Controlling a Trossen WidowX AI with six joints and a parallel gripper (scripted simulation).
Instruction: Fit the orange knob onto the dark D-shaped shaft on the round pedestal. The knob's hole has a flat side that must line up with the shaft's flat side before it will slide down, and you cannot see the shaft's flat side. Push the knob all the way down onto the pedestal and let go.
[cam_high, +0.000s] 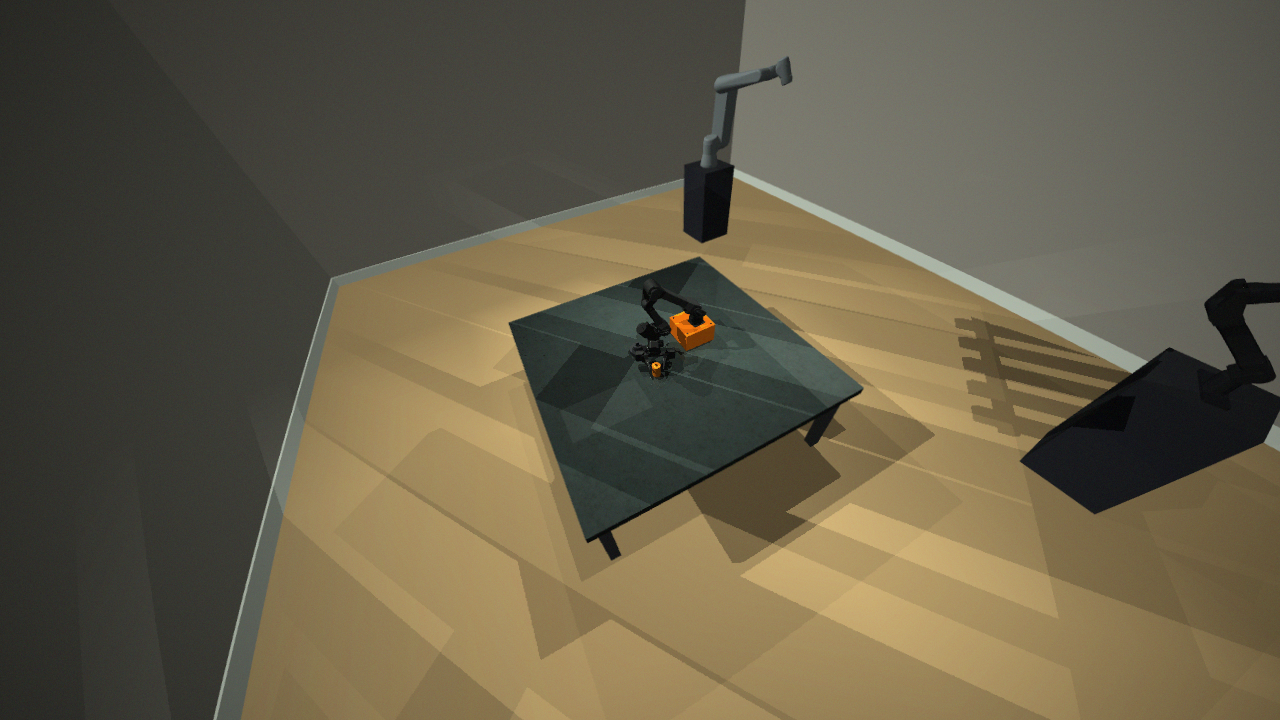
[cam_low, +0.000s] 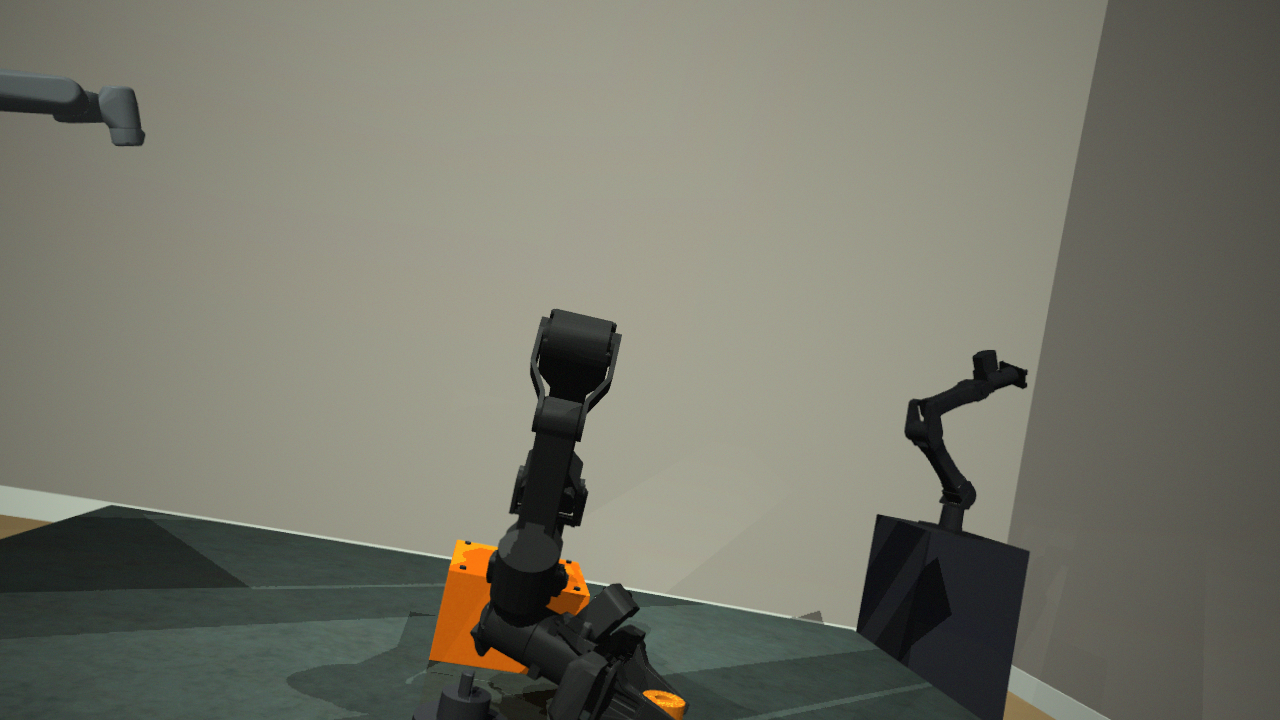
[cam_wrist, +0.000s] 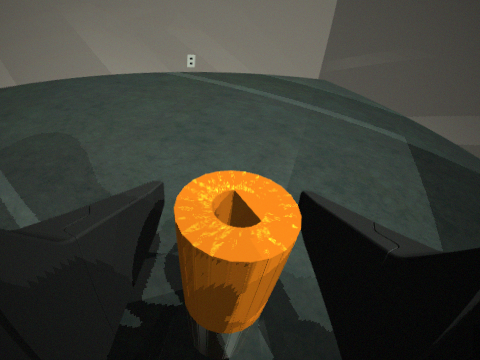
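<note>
My gripper tip is 2 cm to the left of the orange knob, 2 cm above it and 1 cm past it. The rest, counted from my gripper tip: round dark pedestal 20 cm to the right, 2 cm below, 1 cm behind.
</note>
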